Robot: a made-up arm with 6 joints.
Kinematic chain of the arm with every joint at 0, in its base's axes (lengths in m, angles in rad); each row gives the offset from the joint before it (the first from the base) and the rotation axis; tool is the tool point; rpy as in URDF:
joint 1: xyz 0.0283 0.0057 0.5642 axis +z
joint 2: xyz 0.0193 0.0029 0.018 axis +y
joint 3: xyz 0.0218 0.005 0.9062 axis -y
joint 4: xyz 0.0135 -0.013 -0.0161 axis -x
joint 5: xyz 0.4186 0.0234 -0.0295 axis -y
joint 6: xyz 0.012 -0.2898 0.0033 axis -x
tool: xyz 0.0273 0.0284 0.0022 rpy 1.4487 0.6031 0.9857
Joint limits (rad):
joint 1: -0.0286..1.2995
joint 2: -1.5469..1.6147
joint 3: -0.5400..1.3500
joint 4: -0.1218..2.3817
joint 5: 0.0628..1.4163
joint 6: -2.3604..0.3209
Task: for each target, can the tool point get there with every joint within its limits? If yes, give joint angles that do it. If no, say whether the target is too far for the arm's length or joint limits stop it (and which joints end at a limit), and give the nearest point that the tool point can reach.
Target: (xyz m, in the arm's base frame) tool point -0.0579 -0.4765 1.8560
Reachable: yes | joints 1.0575 -0.4947 0.7826 0.8724 1.0216 -1.5507
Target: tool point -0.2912 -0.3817 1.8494
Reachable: yes | joints 0.6362 -0.5228 0.6937 1.0649 1.2183 -1.7408
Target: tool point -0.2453 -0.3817 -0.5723
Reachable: no: joint limits stop it (at a limit: joint 1, joint 2, joint 3, joint 4, joint 5, joint 6) | nearest point 0.6220 -0.2498 0.1688 | short by 1.148 m
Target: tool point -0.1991 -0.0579 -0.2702
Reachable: no: joint limits stop it (at a limit: joint 1, joint 2, joint 3, joint 4, joint 5, joint 6) | nearest point 0.6220 -0.2498 0.1688 | short by 0.951 m
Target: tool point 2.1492 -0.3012 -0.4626
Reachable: no: too far | nearest point 1.3645 -0.1241 0.1815 | short by 1.031 m
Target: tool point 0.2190 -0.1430 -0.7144
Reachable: no: joint limits stop it (at a limit: joint 1, joint 2, joint 4, joint 5, joint 6) | nearest point 0.7022 -0.2520 0.1094 | short by 0.961 m
